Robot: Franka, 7 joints.
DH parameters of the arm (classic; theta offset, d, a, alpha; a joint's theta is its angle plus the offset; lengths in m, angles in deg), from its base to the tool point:
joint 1: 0 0.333 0 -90
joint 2: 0 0 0 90
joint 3: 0 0.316 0.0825 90
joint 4: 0 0 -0.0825 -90
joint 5: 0 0.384 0 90
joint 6: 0 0 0.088 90
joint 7: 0 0.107 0 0
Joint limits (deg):
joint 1: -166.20..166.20
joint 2: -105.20..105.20
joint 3: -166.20..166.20
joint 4: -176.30..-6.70
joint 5: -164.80..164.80
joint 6: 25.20..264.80
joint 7: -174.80..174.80
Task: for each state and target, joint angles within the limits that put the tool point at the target. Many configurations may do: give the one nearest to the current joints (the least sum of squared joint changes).
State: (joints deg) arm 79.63 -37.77 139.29 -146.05 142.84 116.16 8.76
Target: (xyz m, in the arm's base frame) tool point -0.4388 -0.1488 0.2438
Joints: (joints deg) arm 71.07 -9.92 124.18 -147.24 143.32 113.75 8.76
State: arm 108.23 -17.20 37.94 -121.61 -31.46 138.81 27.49
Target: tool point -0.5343 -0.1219 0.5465
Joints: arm 127.37 -20.08 59.91 -120.72 -31.56 141.93 27.49
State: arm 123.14 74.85 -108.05 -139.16 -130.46 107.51 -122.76
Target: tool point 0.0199 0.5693 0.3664
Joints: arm 166.20 81.45 -84.86 -128.78 -132.51 100.62 -122.76
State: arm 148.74 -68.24 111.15 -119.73 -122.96 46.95 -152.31
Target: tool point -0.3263 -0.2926 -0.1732
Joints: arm 100.25 -105.20 147.42 -106.28 -136.67 78.64 -152.31
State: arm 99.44 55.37 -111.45 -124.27 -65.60 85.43 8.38
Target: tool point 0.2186 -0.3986 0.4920
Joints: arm 74.28 20.83 -127.30 -131.23 -67.37 93.73 8.38
